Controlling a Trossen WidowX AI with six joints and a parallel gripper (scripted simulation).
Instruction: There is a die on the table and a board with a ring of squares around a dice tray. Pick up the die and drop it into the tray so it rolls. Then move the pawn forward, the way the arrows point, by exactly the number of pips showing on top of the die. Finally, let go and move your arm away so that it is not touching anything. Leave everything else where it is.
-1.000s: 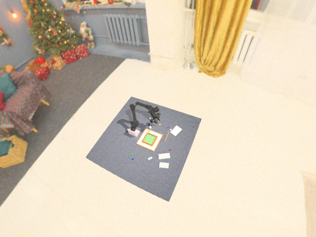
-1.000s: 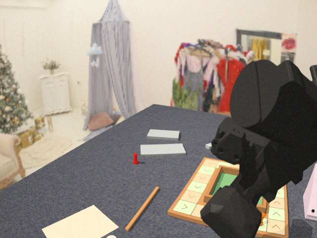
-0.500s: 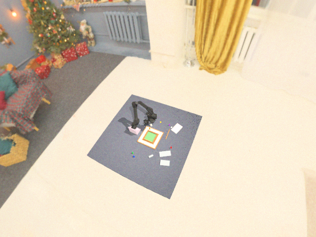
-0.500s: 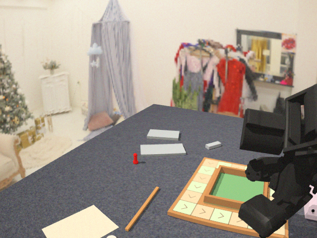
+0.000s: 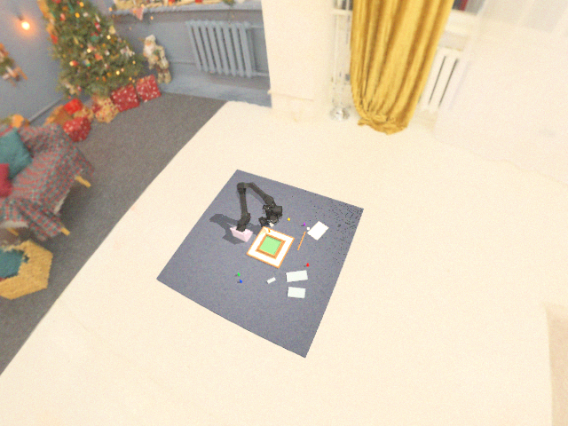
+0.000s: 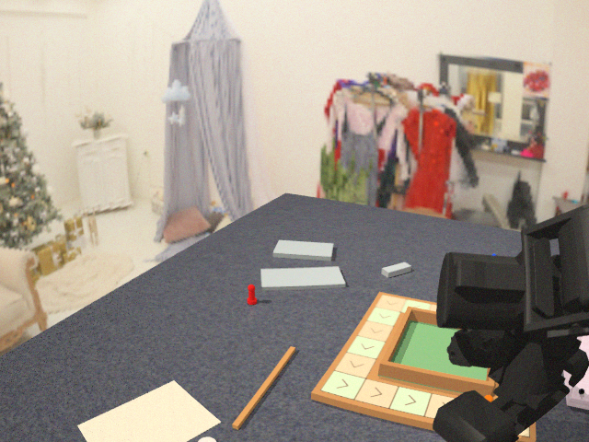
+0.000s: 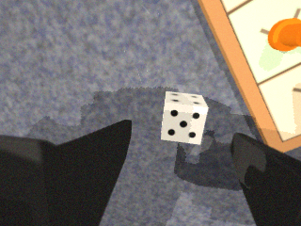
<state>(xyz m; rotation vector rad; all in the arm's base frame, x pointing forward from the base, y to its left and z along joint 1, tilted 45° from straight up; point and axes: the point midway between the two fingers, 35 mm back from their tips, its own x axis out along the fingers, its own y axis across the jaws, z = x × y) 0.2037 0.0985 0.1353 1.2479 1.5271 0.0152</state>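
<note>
My gripper tip is now 30 mm above the white die. From my gripper tip the other things lie so: orange pawn: 70 mm to the right, 10 mm below, 10 mm ahead; then green tray: 190 mm to the right, 60 mm ahead, 30 mm below; then yellow piece: 120 mm ahead, 100 mm to the left, 40 mm below.
</note>
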